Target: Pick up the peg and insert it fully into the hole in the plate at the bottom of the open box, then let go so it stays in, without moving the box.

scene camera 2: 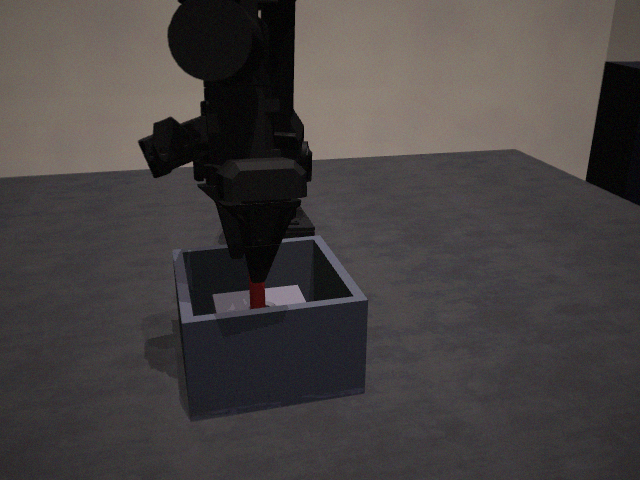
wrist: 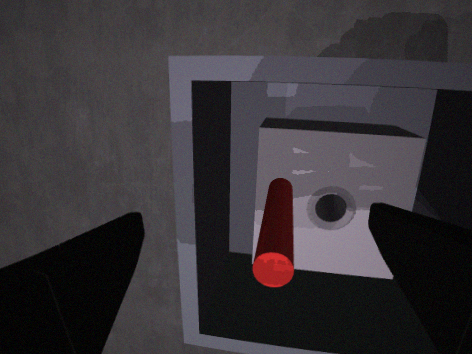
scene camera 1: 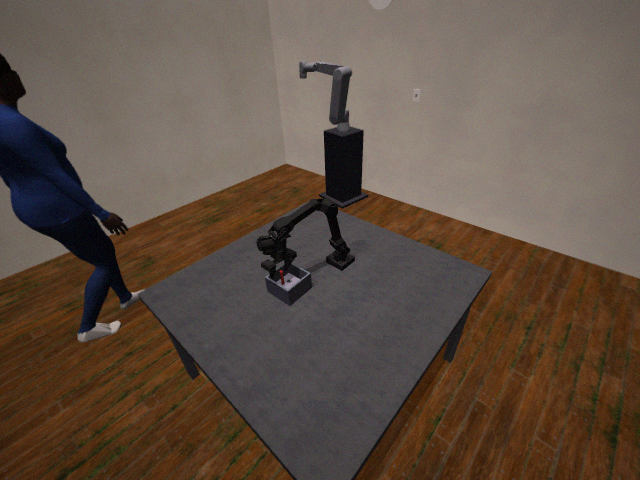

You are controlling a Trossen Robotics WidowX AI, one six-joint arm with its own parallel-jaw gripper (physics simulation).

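Frame: origin at the arm's base, x ahead, y left, z up, level; metres.
Where they show: gripper, fingertip midpoint: [scene camera 2: 246,269] [wrist: 256,219] [scene camera 1: 279,274]; arm's base, link origin: [scene camera 1: 340,258].
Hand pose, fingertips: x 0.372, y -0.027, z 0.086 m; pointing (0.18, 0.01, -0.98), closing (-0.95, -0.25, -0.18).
Note:
Each offset is from my fingertips to the top centre of the thing. "*": to the spot under its first point. Level surfaces: height alone.
The red peg @(dy +0.008, dx -0.010, dz +0.018 m) [scene camera 1: 282,277] [scene camera 2: 257,295] [wrist: 275,230] stands about upright on the pale plate @(dy +0.012, dx -0.041, dz -0.059 m) [scene camera 1: 295,281] [scene camera 2: 287,295] [wrist: 340,250], beside the hole. In the wrist view it is left of the dark round hole @(* dy +0.019, dx -0.046, dz -0.082 m) [wrist: 330,208], apart from it. The plate lies at the bottom of the open grey box @(dy +0.011, dx -0.041, dz -0.022 m) [scene camera 1: 279,292] [scene camera 2: 273,356] [wrist: 181,200]. My gripper [scene camera 1: 279,272] [scene camera 2: 248,268] [wrist: 256,219] is open and empty, low over the box, with its fingers wide apart on either side of the peg. In scene camera 2, a finger hides the peg's top and the box's front wall hides its base.
The box's raised walls surround the plate and peg. The box stands on the grey table @(dz -0.120 m) [scene camera 1: 330,361] [scene camera 2: 465,335], in front of my arm's base [scene camera 1: 340,259]. Beyond the table are a grey arm on a black pedestal [scene camera 1: 343,165] and a person in blue [scene camera 1: 46,180].

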